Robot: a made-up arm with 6 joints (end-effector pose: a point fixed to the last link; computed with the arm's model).
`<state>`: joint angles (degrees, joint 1 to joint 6).
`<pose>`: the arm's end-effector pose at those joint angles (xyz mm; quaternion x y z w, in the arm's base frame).
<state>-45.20 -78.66 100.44 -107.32 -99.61 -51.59</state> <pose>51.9 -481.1 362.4 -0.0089 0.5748 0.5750 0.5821</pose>
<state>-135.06 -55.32 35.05 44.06 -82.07 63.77</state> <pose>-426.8 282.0 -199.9 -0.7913 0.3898 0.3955 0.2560</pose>
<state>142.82 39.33 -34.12 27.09 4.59 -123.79</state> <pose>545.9 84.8 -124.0 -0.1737 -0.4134 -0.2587 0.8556</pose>
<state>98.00 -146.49 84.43 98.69 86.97 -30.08</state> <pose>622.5 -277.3 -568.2 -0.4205 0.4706 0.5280 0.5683</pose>
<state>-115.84 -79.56 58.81 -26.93 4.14 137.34</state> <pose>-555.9 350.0 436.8 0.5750 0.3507 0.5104 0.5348</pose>
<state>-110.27 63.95 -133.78 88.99 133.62 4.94</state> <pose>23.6 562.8 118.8 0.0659 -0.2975 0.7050 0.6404</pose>
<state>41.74 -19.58 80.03 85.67 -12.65 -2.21</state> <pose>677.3 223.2 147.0 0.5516 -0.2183 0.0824 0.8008</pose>
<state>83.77 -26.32 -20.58 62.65 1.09 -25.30</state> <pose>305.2 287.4 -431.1 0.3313 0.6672 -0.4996 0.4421</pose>
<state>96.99 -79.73 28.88 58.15 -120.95 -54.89</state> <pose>355.6 282.7 -832.1 0.1758 -0.0410 -0.9831 0.0292</pose>
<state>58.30 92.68 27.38 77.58 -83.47 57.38</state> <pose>365.5 -200.5 181.4 0.2856 0.6081 -0.0624 0.7381</pose>
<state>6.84 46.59 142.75 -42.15 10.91 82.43</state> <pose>-389.0 337.7 355.3 -0.0058 0.9535 0.2241 0.2014</pose>
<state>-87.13 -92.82 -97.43 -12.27 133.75 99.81</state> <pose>-66.7 -456.2 1023.5 -0.7434 0.5715 -0.2239 0.2657</pose>
